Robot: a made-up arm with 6 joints.
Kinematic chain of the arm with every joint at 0, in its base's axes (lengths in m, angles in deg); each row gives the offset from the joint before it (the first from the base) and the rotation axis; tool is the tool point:
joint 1: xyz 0 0 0.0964 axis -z
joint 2: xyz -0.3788 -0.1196 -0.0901 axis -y
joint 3: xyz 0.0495 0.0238 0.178 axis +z
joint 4: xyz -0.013 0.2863 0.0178 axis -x
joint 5: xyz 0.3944 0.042 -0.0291 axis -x
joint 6: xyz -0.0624 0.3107 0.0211 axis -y
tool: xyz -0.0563 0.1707 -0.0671
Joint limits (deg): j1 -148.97..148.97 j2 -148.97..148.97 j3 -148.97..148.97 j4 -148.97..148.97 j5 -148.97..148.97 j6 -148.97..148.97
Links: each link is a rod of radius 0.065 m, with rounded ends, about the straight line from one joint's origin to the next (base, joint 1, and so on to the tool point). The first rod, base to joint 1, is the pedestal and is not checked.
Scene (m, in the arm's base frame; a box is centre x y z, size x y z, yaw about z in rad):
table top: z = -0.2
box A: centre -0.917 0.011 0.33 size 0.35 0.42 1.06 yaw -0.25
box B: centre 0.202 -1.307 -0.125 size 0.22 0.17 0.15 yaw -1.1
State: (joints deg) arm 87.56 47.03 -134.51 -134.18 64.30 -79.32
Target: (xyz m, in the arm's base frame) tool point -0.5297 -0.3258 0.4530
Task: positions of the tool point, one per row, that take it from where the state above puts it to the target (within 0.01 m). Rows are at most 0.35 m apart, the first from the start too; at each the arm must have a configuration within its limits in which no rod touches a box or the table.
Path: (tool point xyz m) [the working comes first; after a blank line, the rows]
Joints at the target: 87.41 3.96 -106.84 -106.26 94.01 -71.70
Straight joint move there: touches box A.

1: -0.5757 0.5015 0.7557
2: -0.5244 0.1821 0.7982
3: -0.4218 -0.1266 0.7217
4: -0.4747 -0.2449 0.6004
5: -0.5297 -0.3258 0.4530

